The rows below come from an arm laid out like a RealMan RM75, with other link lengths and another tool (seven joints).
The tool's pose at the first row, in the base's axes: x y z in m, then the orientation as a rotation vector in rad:
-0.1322 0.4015 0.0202 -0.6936 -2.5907 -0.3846
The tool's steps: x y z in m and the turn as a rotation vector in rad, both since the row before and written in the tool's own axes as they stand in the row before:
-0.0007 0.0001 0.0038 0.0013 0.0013 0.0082
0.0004 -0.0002 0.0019 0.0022 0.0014 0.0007
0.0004 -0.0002 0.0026 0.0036 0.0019 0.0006
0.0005 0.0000 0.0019 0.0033 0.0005 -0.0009
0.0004 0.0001 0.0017 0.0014 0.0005 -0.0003
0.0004 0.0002 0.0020 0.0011 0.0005 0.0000
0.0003 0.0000 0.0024 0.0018 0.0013 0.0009
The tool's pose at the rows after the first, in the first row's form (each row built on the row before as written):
-0.1329 0.4027 0.0166 -0.7031 -2.5859 -0.3807
-0.1340 0.4034 0.0151 -0.7027 -2.5843 -0.3779
-0.1353 0.4043 0.0130 -0.7015 -2.5823 -0.3735
-0.1363 0.4052 0.0116 -0.6990 -2.5823 -0.3696
-0.1371 0.4061 0.0103 -0.6980 -2.5820 -0.3680
-0.1380 0.4071 0.0088 -0.6974 -2.5815 -0.3667
-0.1391 0.4081 0.0069 -0.6974 -2.5799 -0.3644

